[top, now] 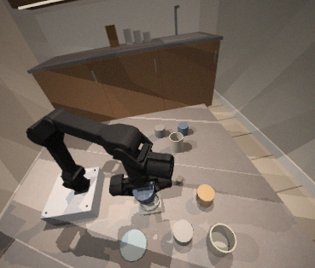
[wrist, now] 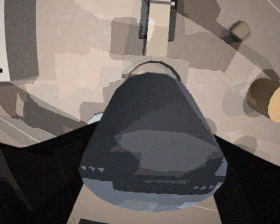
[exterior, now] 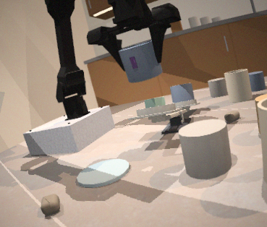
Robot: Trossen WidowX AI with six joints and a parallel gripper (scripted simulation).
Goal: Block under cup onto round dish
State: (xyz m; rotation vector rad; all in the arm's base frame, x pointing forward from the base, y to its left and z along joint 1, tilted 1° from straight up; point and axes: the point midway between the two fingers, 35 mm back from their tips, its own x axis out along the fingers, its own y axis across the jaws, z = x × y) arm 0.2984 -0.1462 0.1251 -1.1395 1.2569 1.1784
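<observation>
Now: the round dish 90 mm behind my gripper tip, 100 mm to the right of it and 170 mm below it. Round my gripper tip: orange cylinder (240 mm ahead, 20 mm to the right, 130 mm below); then small balance (20 mm ahead, 130 mm to the left, 150 mm below); then balance beam (10 mm ahead, 140 mm to the left, 130 mm below).
</observation>
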